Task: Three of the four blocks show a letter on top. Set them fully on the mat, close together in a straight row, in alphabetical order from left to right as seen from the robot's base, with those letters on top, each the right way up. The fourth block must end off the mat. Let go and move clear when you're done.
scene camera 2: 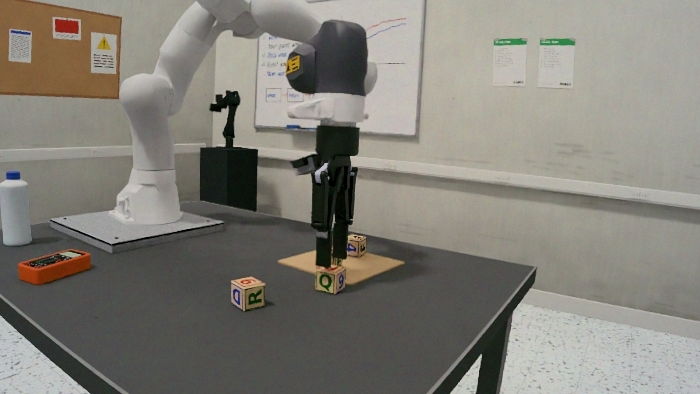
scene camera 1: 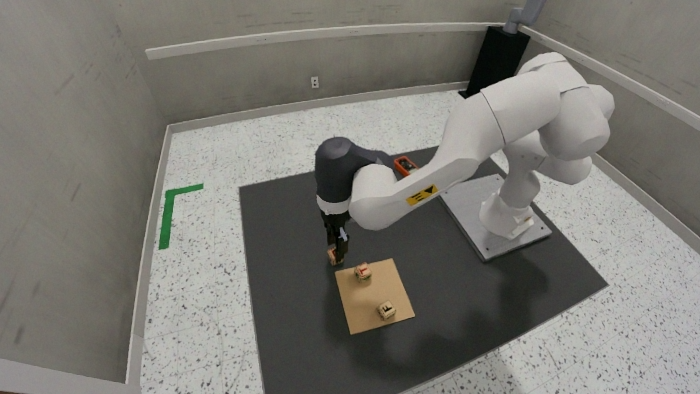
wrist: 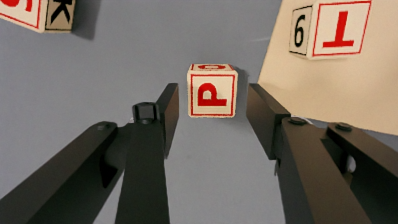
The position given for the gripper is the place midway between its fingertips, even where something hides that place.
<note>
In view: the gripper (scene camera 2: 331,262), a block (scene camera 2: 248,293) and a mat (scene camera 1: 360,300).
The mat shows as well in scene camera 2 (scene camera 2: 367,266) and in the wrist view (wrist: 350,90). The gripper is seen too in scene camera 1 (scene camera 1: 335,251) and in the wrist view (wrist: 212,99).
</note>
